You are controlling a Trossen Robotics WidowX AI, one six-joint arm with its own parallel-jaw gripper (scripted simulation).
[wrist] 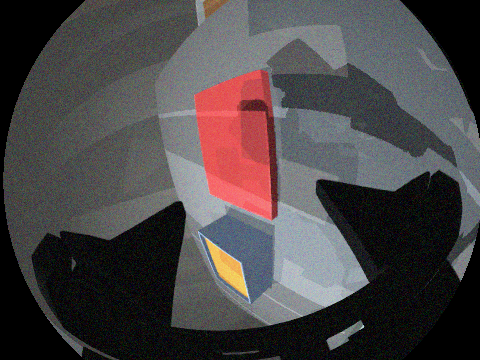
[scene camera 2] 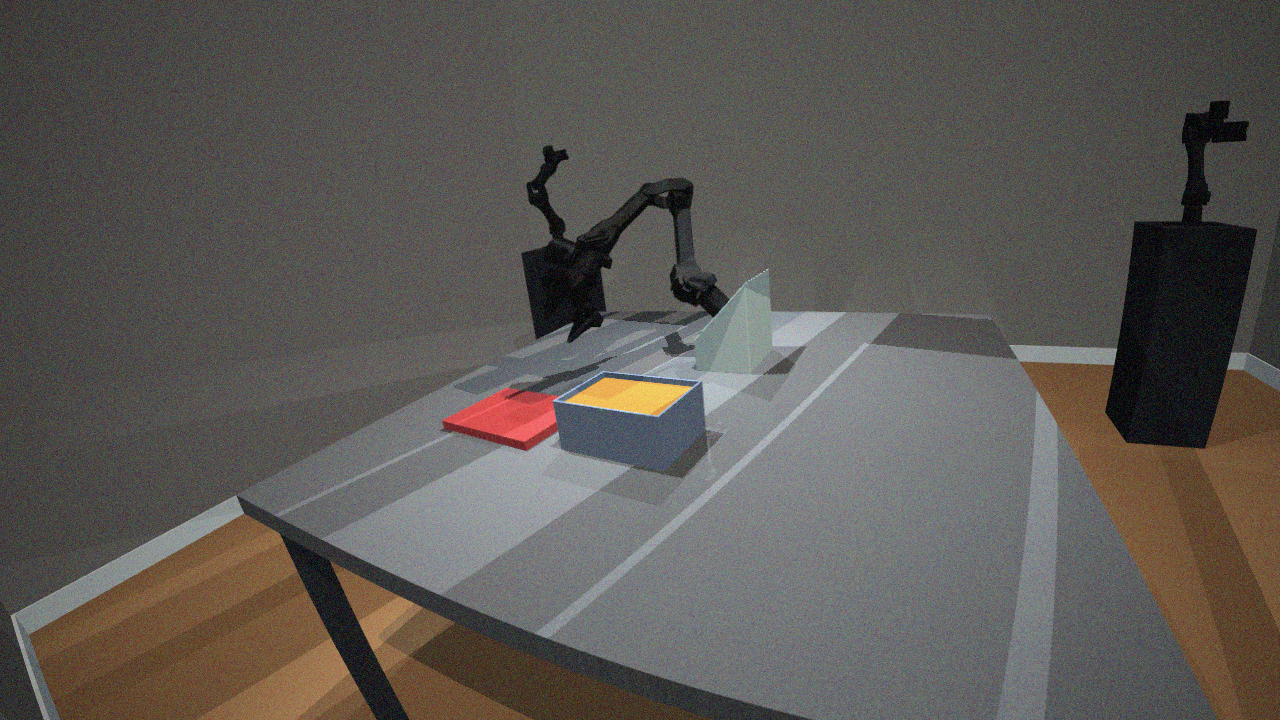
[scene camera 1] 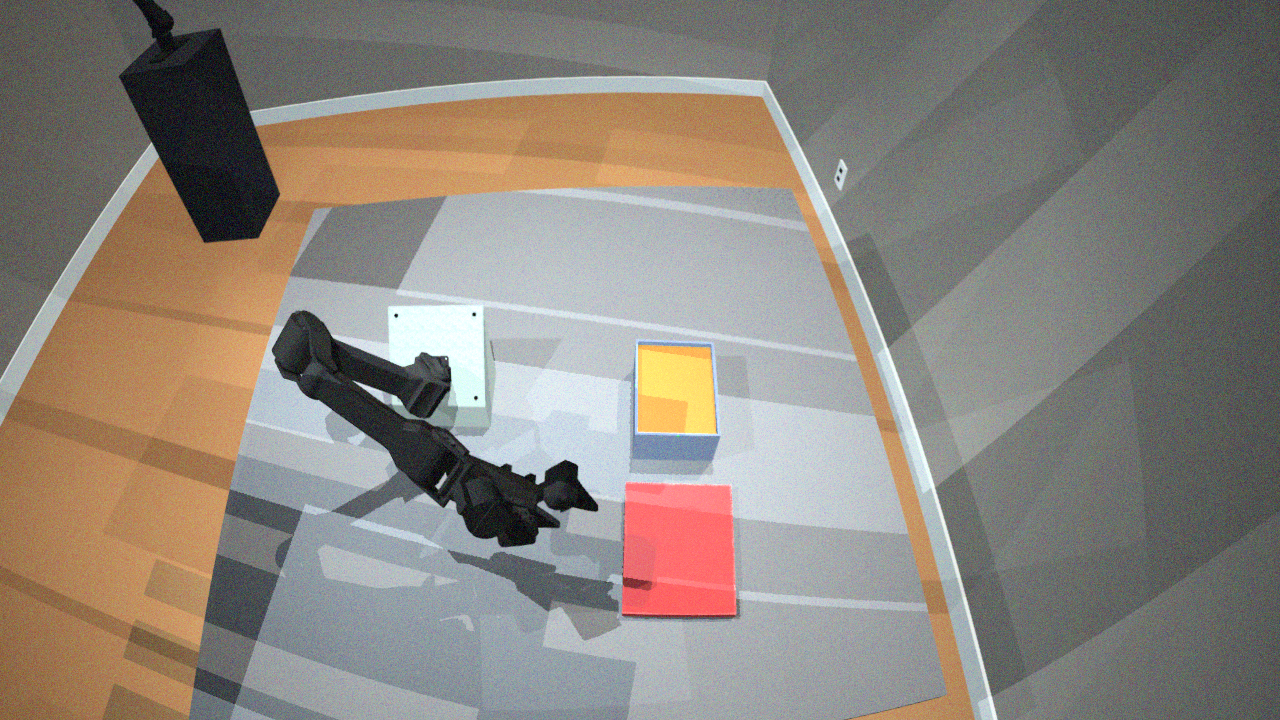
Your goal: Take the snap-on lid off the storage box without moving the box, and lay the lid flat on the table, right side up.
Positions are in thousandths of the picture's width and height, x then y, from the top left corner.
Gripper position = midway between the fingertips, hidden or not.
my gripper: wrist 526, 549; scene camera 2 436, 459; scene camera 1 451, 719
red lid: wrist 495, 382; scene camera 2 406, 583; scene camera 1 531, 769
